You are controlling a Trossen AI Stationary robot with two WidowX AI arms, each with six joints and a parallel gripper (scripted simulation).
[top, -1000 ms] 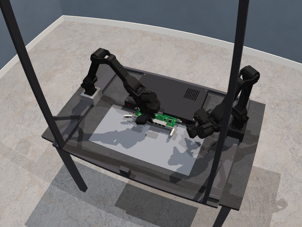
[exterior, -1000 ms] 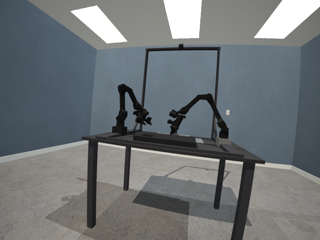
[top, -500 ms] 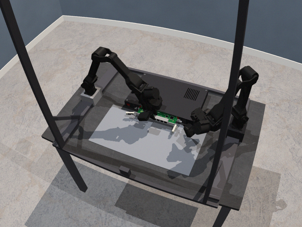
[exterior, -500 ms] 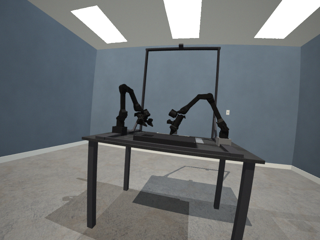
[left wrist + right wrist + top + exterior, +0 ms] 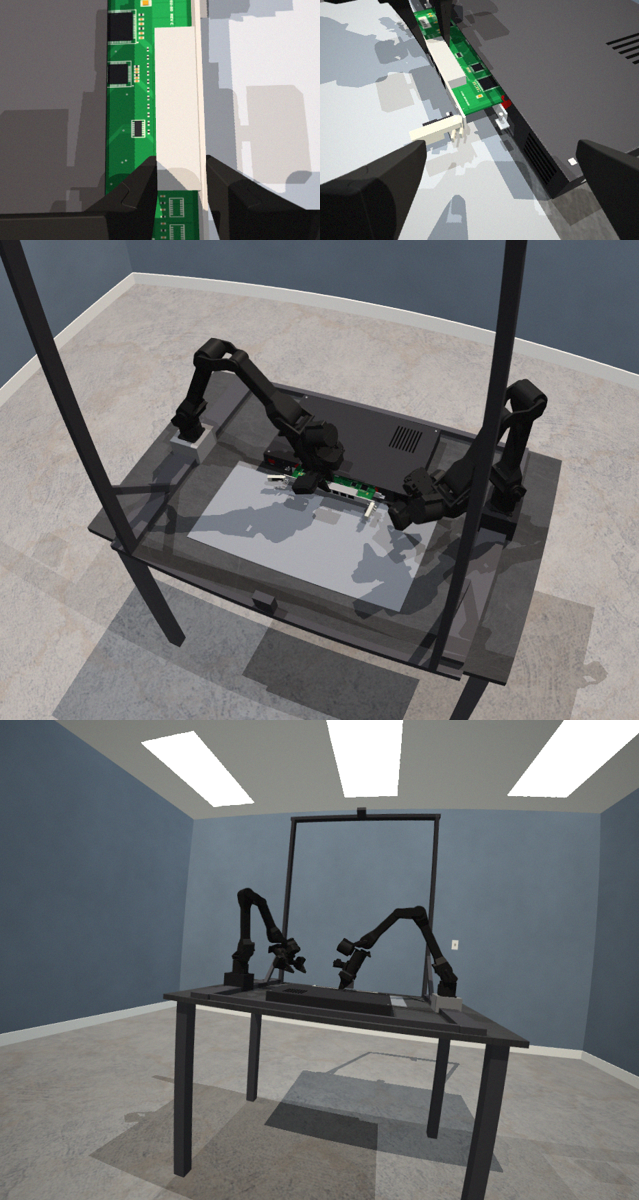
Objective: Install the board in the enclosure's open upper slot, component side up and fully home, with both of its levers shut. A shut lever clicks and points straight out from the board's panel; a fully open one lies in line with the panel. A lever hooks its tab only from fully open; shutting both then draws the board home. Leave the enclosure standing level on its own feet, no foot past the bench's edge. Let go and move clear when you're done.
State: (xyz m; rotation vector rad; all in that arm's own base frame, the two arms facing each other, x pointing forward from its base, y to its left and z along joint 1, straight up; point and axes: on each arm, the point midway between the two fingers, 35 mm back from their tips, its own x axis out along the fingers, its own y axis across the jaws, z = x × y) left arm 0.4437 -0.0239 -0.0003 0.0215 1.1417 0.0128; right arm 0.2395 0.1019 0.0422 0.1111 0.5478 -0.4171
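Right now the green board is 1 cm to the right of my left hand and 3 cm below it. The rest, counted from my left hand: pale grey mat (12 cm behind, 7 cm below); then black enclosure (15 cm ahead, 2 cm to the right, 3 cm below).
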